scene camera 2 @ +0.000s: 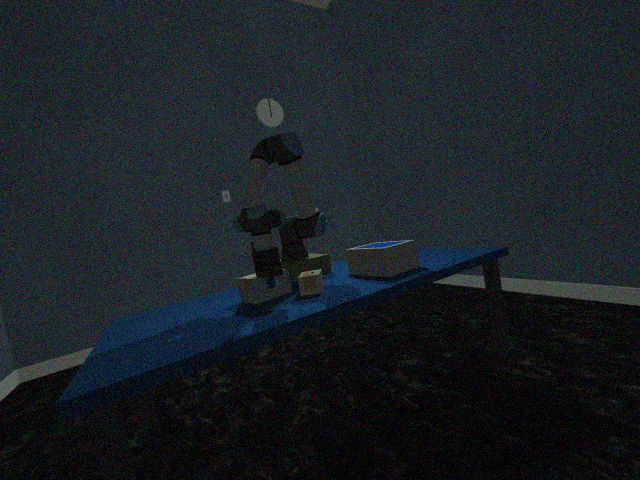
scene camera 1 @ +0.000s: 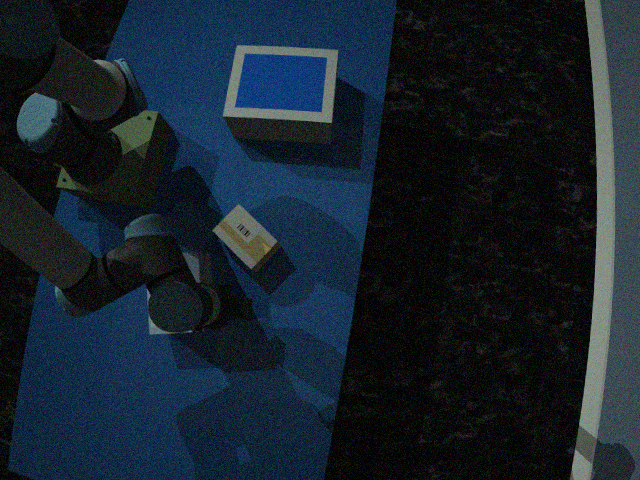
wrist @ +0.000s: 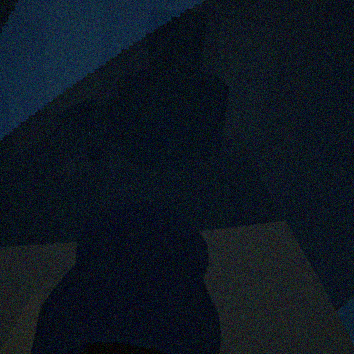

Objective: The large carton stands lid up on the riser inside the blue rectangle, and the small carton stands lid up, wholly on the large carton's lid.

The suction cup holds nothing. The cup is 10 cm from the middle of a large carton, level with it. On the table rest a riser and a small carton.
